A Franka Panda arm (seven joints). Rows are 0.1 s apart.
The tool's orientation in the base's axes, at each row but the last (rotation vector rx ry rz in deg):
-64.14, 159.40, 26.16
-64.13, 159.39, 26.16
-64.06, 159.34, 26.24
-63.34, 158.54, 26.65
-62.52, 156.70, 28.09
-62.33, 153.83, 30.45
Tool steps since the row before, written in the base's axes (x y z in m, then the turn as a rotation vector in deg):
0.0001, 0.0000, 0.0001, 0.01, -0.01, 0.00
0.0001, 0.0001, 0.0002, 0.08, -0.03, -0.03
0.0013, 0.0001, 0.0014, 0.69, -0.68, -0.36
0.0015, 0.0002, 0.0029, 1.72, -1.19, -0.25
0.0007, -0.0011, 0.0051, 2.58, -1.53, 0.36
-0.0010, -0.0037, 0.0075, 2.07, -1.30, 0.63
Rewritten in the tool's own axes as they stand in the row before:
-0.0001, 0.0000, -0.0001, 0.00, -0.01, 0.00
-0.0002, 0.0000, -0.0002, -0.03, -0.08, 0.02
-0.0013, -0.0005, -0.0013, 0.02, -1.03, 0.12
-0.0019, -0.0002, -0.0027, -0.41, -2.06, -0.15
-0.0011, 0.0000, -0.0051, -0.98, -2.74, -0.82
0.0007, 0.0001, -0.0084, -0.84, -2.16, -1.00

